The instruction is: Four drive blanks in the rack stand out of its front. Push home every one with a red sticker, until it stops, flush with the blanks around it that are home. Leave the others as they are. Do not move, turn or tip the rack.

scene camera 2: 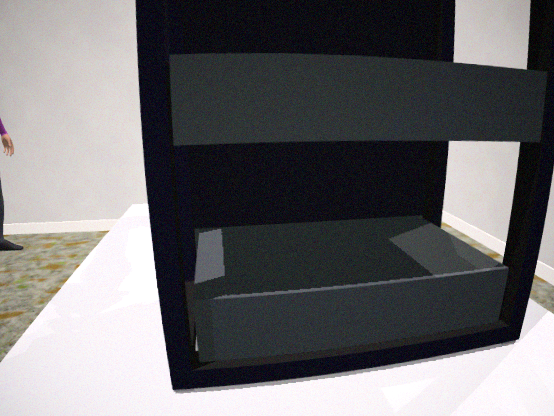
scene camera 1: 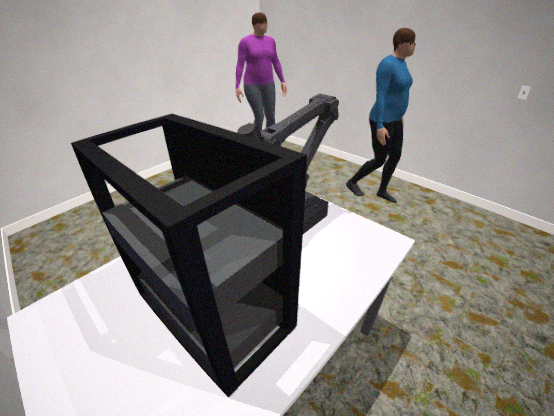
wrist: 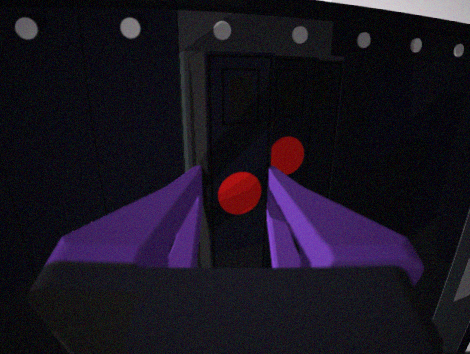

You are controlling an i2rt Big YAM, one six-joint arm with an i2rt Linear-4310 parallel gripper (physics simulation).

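Note:
The black rack (scene camera 1: 200,300) (scene camera 2: 155,200) stands upright on the white table, seen from behind in both scene views. In the wrist view, a dark blank (wrist: 240,145) with a red sticker (wrist: 240,193) stands out of the front. Directly right of it is a second dark blank (wrist: 307,100) with a red sticker (wrist: 288,155); it sits farther back, its sticker partly hidden by the first blank's edge. My gripper (wrist: 234,177) is shut on the first blank, one purple finger on each side. The rack hides the gripper in the scene views. No other standing-out blank can be clearly made out.
A row of pale round dots (wrist: 130,28) runs along the top of the rack's front. Dark blank fronts spread left and right of the gripper. The arm (scene camera 1: 325,107) rises behind the rack on the table (scene camera 1: 350,260). Two people stand beyond the table.

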